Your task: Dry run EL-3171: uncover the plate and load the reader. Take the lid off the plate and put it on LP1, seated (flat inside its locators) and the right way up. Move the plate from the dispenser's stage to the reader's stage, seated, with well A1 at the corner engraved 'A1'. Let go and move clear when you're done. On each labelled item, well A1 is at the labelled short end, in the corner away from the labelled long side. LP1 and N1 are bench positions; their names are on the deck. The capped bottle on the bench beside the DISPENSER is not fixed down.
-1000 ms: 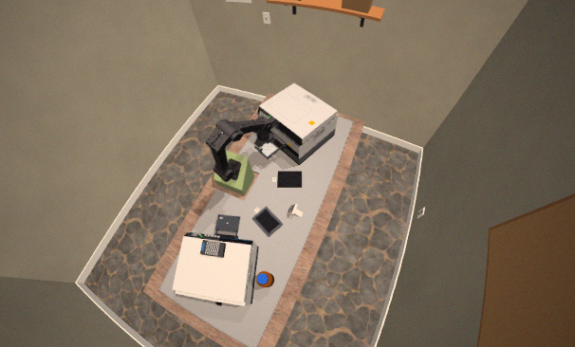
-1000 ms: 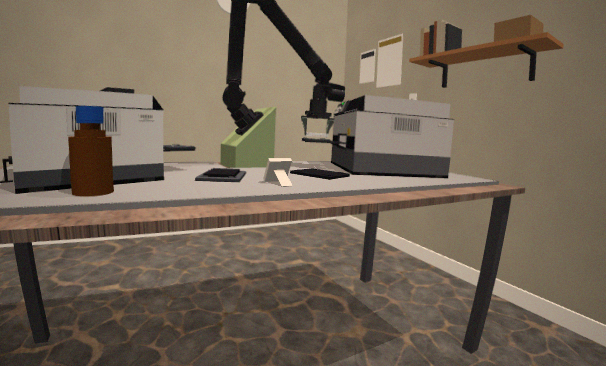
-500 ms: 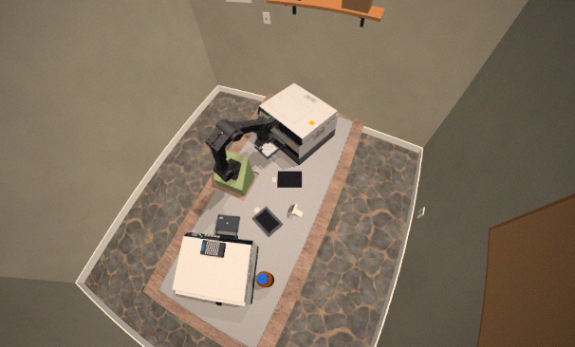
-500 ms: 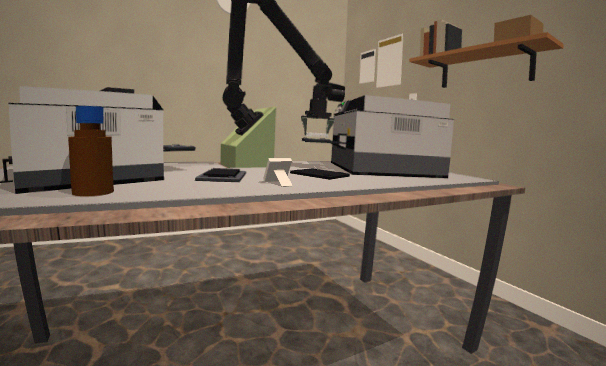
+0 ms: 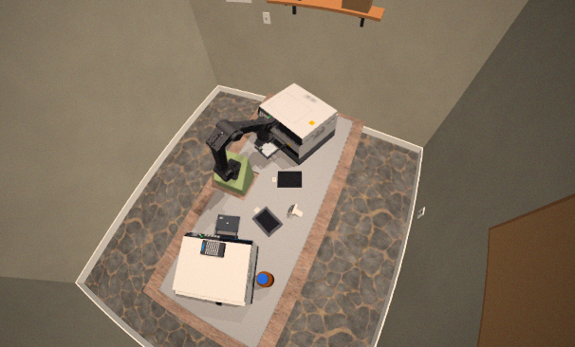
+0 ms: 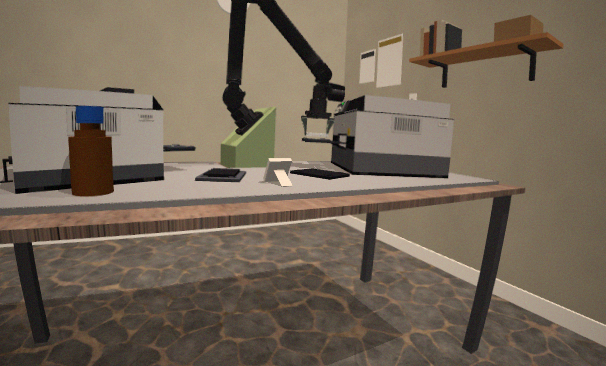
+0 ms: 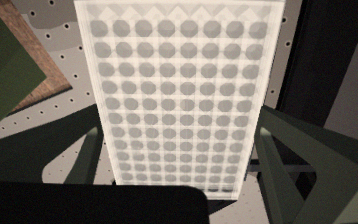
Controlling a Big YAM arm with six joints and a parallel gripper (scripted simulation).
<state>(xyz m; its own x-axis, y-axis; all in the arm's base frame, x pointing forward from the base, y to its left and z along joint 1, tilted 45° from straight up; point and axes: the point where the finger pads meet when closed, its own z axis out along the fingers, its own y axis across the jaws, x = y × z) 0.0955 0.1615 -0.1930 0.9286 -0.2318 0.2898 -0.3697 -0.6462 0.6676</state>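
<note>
Now: the lidded white well plate right at my hand. Also, from my hand: black pad: 22 cm ahead, 13 cm below, 10 cm to the right; dark lid: 42 cm to the right, 22 cm ahead, 12 cm below; grey pad: 42 cm to the right, 22 cm ahead, 13 cm below.
</note>
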